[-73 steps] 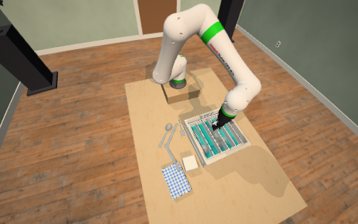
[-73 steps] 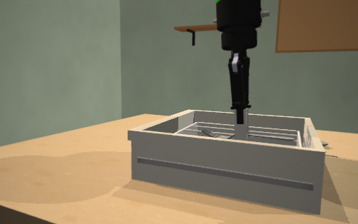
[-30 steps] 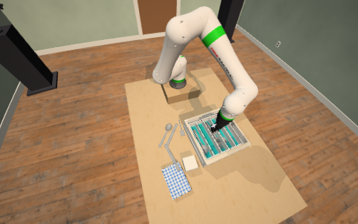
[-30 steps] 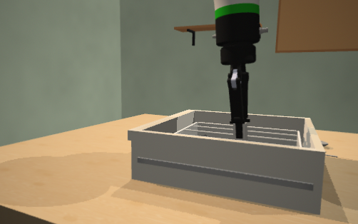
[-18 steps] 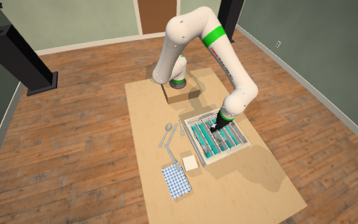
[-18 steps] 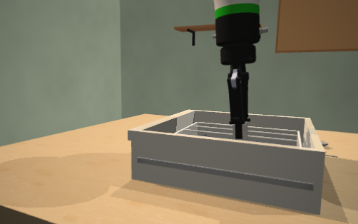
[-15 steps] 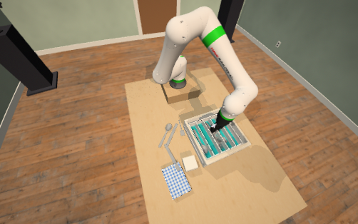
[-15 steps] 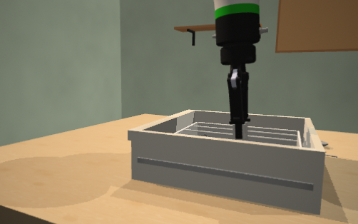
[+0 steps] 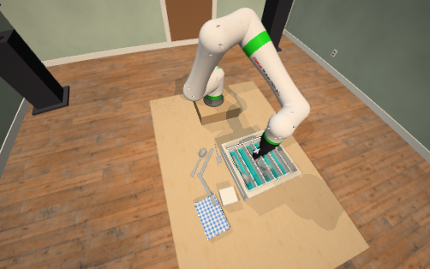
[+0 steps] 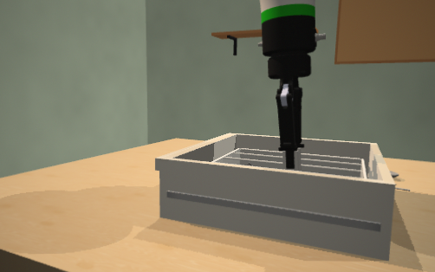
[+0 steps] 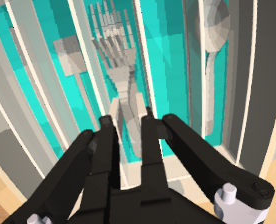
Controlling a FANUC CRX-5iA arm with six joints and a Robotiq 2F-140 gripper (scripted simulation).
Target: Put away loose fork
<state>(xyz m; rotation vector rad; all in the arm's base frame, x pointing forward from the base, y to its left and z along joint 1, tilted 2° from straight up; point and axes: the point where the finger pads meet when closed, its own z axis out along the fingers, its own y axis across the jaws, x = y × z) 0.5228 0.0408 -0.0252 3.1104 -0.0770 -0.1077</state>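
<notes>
Right now my hand is 1 cm short of the grey tray and 1 cm above it. From my hand the other things lie so: white block (12 cm ahead, 25 cm to the right, 4 cm below).
</notes>
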